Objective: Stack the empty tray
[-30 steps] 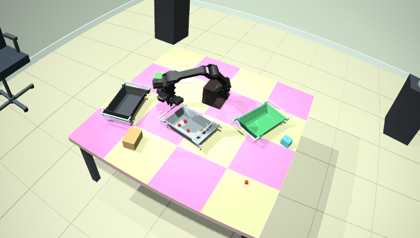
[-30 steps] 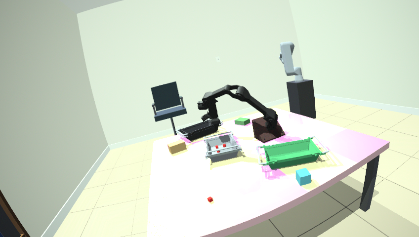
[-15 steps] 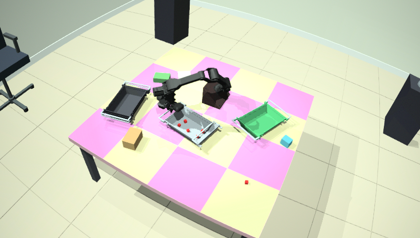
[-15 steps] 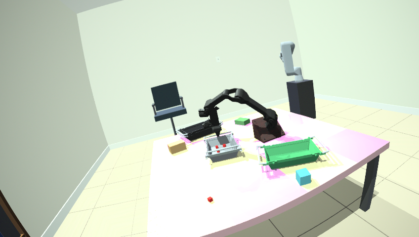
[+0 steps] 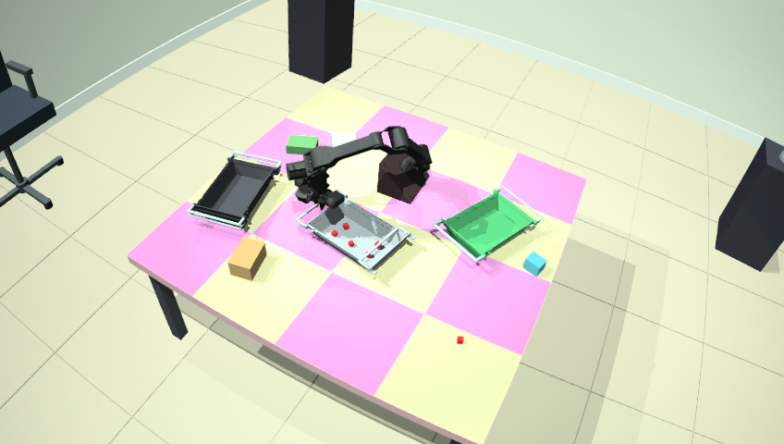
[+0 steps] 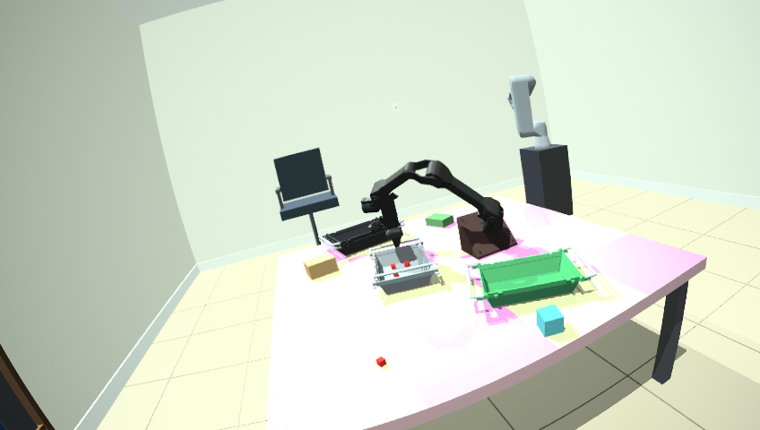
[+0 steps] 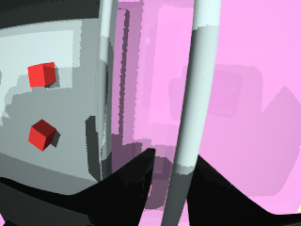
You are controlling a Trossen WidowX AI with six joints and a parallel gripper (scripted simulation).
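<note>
My gripper tip is 510 mm to the right of the green tray and 290 mm past it. Round my gripper tip: orange block 320 mm ahead, 50 mm to the right, 10 mm below; green block 310 mm to the right, 270 mm behind, 20 mm below; white card 400 mm behind, 190 mm to the right, 40 mm below.
</note>
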